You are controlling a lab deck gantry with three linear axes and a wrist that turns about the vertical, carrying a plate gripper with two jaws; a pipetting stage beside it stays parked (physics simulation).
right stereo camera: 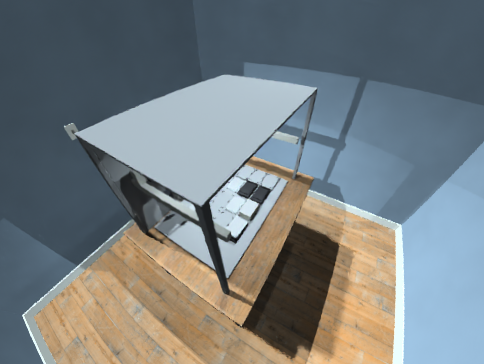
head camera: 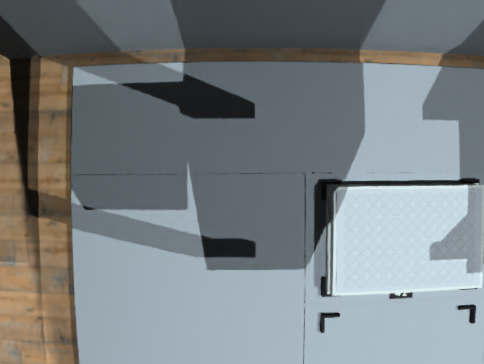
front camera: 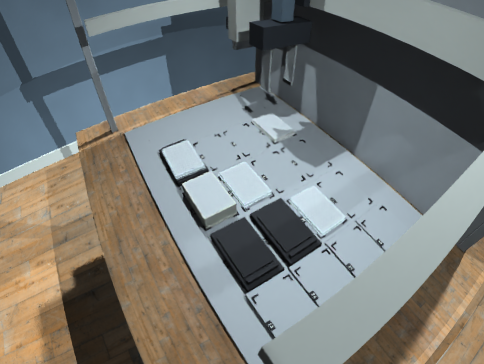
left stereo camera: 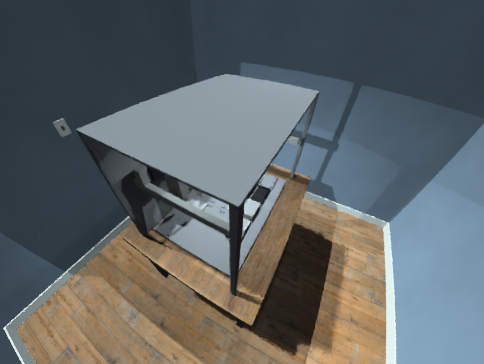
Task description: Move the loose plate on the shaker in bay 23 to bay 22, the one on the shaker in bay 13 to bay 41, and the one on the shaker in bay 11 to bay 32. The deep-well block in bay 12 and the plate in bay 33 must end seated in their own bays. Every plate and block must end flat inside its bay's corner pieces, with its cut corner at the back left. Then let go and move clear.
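Pixels of known places: gripper, fingertip midpoint: (front camera: 276, 85) (left stereo camera: 193, 192); robot's base, link origin: (right stereo camera: 236, 240) (front camera: 162, 157).
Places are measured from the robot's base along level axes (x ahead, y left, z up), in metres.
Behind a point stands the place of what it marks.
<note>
My gripper (front camera: 279, 86) @[x 0.064, y 0.364, z 0.160 m] is open and empty, raised over the deck's back left, left of bay 41. Its fingers' shadows fall on the deck in the head view. A clear plate (front camera: 273, 127) @[x 0.075, y 0.356, z 0.014 m] (head camera: 405, 240) @[x 0.059, y 0.364, z 0.014 m] lies in bay 41, partly shaded; its cut corner is not legible. A plate (front camera: 183, 159) @[x 0.082, y 0.041, z 0.037 m] rests on the black shaker in bay 11. The cream deep-well block (front camera: 210, 197) @[x 0.243, y 0.042, z 0.042 m] (right stereo camera: 248, 209) @[x 0.211, y 0.040, z 0.042 m] stands in bay 12. A plate (front camera: 246, 183) @[x 0.232, y 0.150, z 0.016 m] lies in bay 22 and another plate (front camera: 317, 210) @[x 0.398, y 0.250, z 0.014 m] in bay 33. The bay 13 shaker (front camera: 245, 250) @[x 0.396, y 0.042, z 0.024 m] and bay 23 shaker (front camera: 285, 227) @[x 0.396, y 0.149, z 0.024 m] bear no plate.
The pale pipetting stage (front camera: 244, 22) hangs beside the gripper body. A grey wall (front camera: 345, 110) @[x 0.215, y 0.519, z 0.112 m] rises behind the deck. Bay 32, between bays 22, 33 and 41, shows bare corner pieces. A pale beam (front camera: 370, 285) @[x 0.615, y -0.018, z 0.400 m] crosses the front view's lower right.
</note>
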